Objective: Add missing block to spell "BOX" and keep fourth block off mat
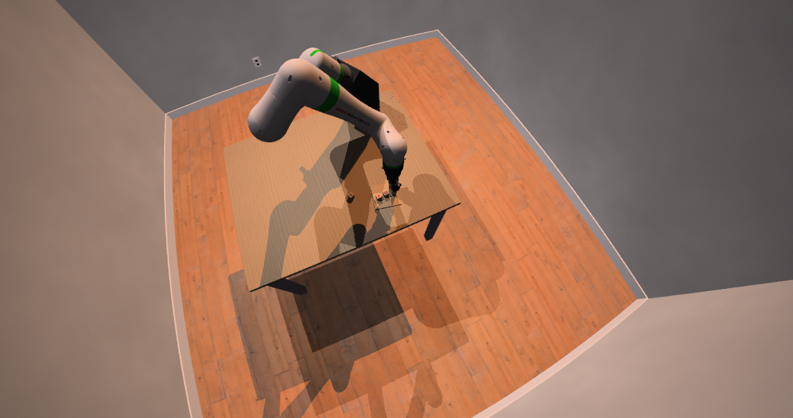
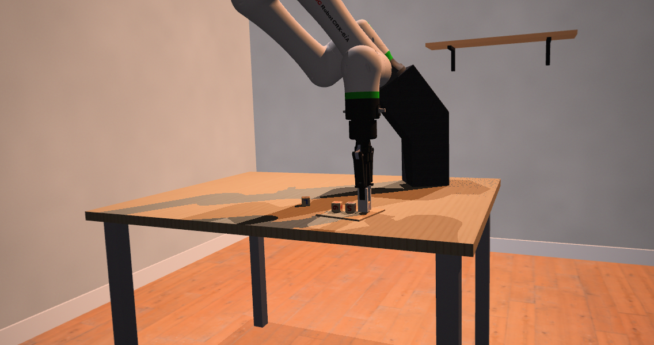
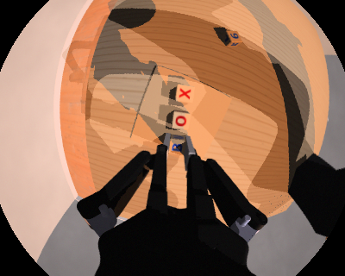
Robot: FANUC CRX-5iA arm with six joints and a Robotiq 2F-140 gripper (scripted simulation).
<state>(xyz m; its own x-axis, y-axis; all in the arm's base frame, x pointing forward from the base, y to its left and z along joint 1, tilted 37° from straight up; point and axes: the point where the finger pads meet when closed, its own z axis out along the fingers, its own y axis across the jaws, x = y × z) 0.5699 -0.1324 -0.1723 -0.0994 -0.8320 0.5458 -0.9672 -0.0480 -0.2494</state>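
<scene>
My hand is 40 mm to the left of the thin mat and 40 mm above it.
</scene>
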